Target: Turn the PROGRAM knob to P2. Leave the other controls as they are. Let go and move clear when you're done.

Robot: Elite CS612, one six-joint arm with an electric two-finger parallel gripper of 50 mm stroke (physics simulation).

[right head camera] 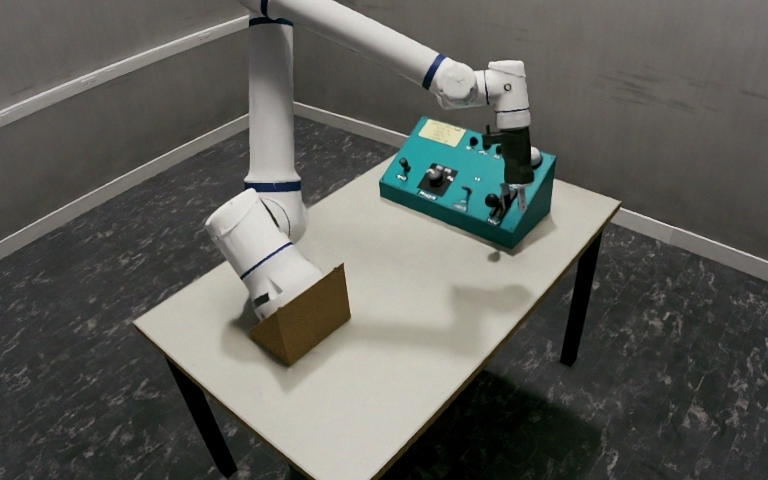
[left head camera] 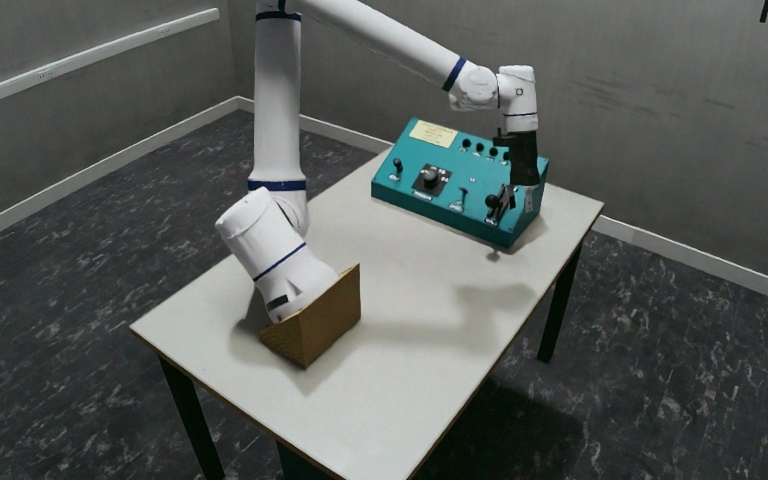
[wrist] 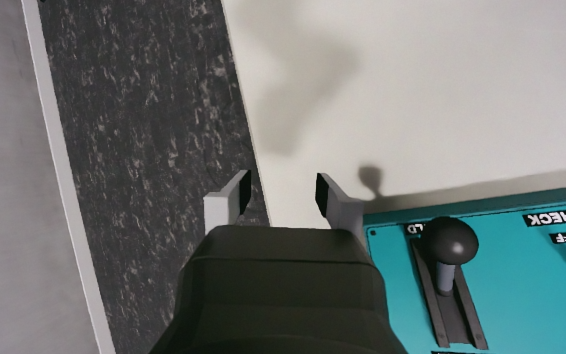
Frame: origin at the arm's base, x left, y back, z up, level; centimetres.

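Where they show: gripper, fingertip midpoint: point(right head camera: 514, 209) point(left head camera: 520, 210) point(wrist: 283, 184); arm's base, link origin: point(right head camera: 292, 298) point(left head camera: 306, 299).
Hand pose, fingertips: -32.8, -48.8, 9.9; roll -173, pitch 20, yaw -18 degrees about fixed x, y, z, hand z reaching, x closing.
Note:
Each offset is from my fingertips to the top centre of the thing, as dx, dy, dz. "*": to the spot under its first point.
The PROGRAM knob {+34.7, -14.9, -6.8} point(left head camera: 431, 176) point(right head camera: 435, 175) is a dark round knob on a black square plate, on the left half of the sloped teal control panel point(left head camera: 447, 161) point(right head camera: 455, 161) point(wrist: 520, 290). Its pointer setting is too small to read. The knob does not show in the wrist view. My gripper point(left head camera: 521, 198) point(right head camera: 514, 198) point(wrist: 283, 184) is open with nothing between its fingers. It hangs at the panel's right end, well to the right of the knob. In the wrist view it is beside the ball-topped lever, apart from it.
The ball-topped lever {+11.0, -8.2, -3.6} point(left head camera: 492, 200) point(right head camera: 491, 200) point(wrist: 450, 241) stands in a black slotted guide near the gripper. A small switch lever {* +22.7, -14.7, -11.0} point(left head camera: 463, 195) point(right head camera: 466, 193) and a toggle point(left head camera: 397, 164) point(right head camera: 403, 163) flank the knob. A brown box point(left head camera: 331, 316) point(right head camera: 317, 316) stands around the arm's base on the table.

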